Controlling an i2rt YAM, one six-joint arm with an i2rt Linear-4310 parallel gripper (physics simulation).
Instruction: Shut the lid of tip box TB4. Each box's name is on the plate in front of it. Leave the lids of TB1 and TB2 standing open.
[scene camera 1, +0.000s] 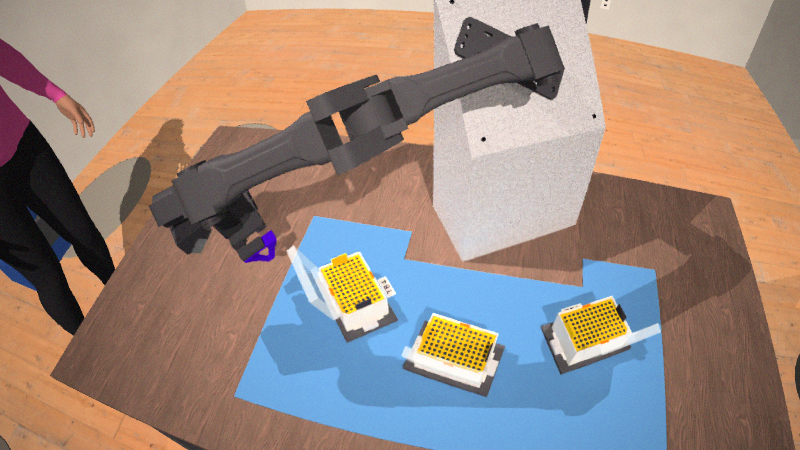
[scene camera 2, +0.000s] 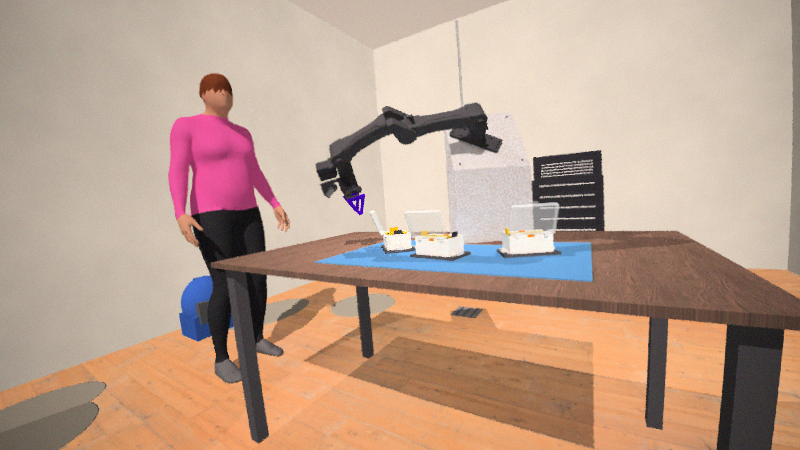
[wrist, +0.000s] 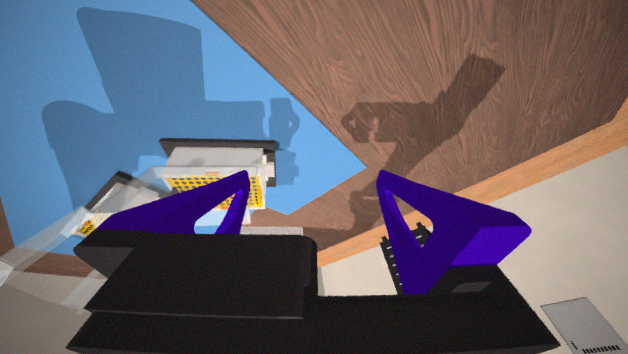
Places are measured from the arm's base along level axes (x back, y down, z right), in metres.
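Where they show: gripper, between the fingertips: (scene camera 1: 260, 239) (scene camera 2: 358, 212) (wrist: 313, 177); arm's base, origin of its link: (scene camera 1: 510, 59) (scene camera 2: 475, 138).
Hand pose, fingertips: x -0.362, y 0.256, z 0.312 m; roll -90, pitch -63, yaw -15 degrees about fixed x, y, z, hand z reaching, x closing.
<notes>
Each offset is from my fingertips to the top centre of the thing. "spot": to the spot under its first point. Level surfaces: height alone.
Tip box TB4 {dx +0.053, dy +0.072, dz -0.168 m} (scene camera 1: 352, 282) (scene camera 2: 397, 241) (wrist: 215, 157) is a white box with a yellow perforated rack, at the left of the mat in scene camera 1. Its nameplate {spot: dx +0.099, dy +0.136, dz -0.198 m} (scene camera 1: 386, 286) faces right. Its clear lid {dx -0.013, dy -0.015, dz -0.124 m} (scene camera 1: 304, 277) (scene camera 2: 375, 221) stands open, leaning outward to the left. My gripper (scene camera 1: 271, 251) (scene camera 2: 359, 211) (wrist: 313, 177) is open with purple fingers, empty, off the lid's outer side near its top edge, apart from it in the scene views. In the wrist view the left finger covers part of TB4, and its lid is hard to make out.
The middle box {dx +0.031, dy +0.072, dz -0.383 m} (scene camera 1: 458, 344) (scene camera 2: 439, 245) and right box {dx +0.170, dy +0.072, dz -0.588 m} (scene camera 1: 594, 327) (scene camera 2: 527, 242) have open clear lids; their names are unreadable. They stand on the blue mat {dy +0.138 m} (scene camera 1: 503, 425). The grey pedestal (scene camera 1: 514, 195) (scene camera 2: 486, 195) stands behind. A person (scene camera 2: 218, 162) is left of the table {dy +0.141 m} (scene camera 2: 671, 279).
</notes>
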